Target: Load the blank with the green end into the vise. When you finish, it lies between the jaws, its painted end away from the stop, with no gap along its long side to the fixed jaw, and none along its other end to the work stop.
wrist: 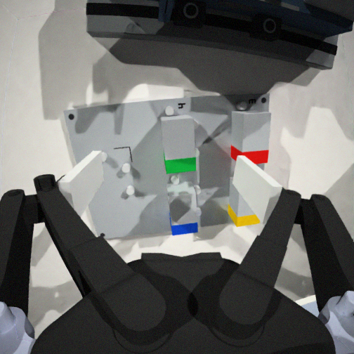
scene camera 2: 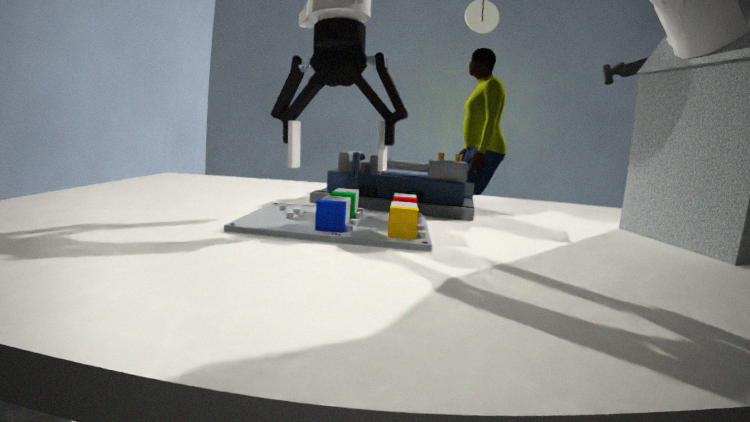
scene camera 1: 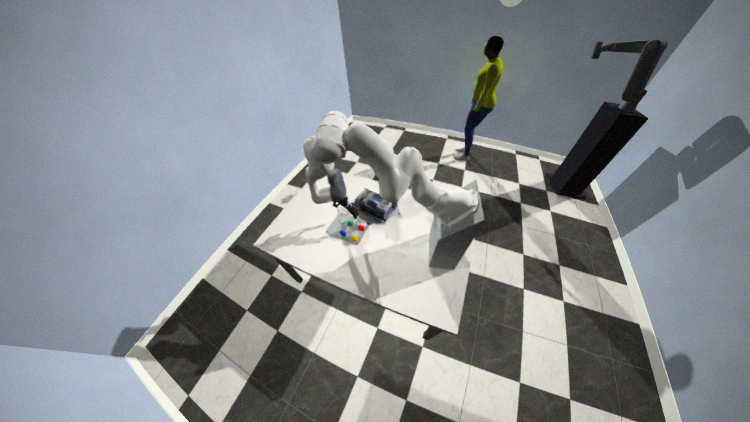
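The blank with the green end (scene camera 1: pixel 349 223) (scene camera 2: pixel 346 198) (wrist: pixel 179 142) lies on the grey plate (scene camera 1: pixel 335 230) (scene camera 2: pixel 262 220) (wrist: pixel 142 210), between pegs; in the wrist view its green end points toward the gripper's body. My gripper (scene camera 1: pixel 349 211) (scene camera 2: pixel 338 157) (wrist: pixel 169 167) is open and empty, pointing down, above the plate. In the wrist view the green blank shows between and beyond the two pale fingertips. The vise (scene camera 1: pixel 374 204) (scene camera 2: pixel 401 186) (wrist: pixel 220 25) stands behind the plate, with its blue body on a dark base. In the wrist view most of it is cut off, so its jaws do not show there.
The blank with the blue end (scene camera 2: pixel 331 215) (wrist: pixel 184 215) lies on the plate in line with the green one. The blanks with the red end (scene camera 1: pixel 361 227) (wrist: pixel 251 132) and the yellow end (scene camera 1: pixel 355 238) (scene camera 2: pixel 403 220) lie in the other column. A person (scene camera 1: pixel 487 89) (scene camera 2: pixel 485 115) stands behind the table.
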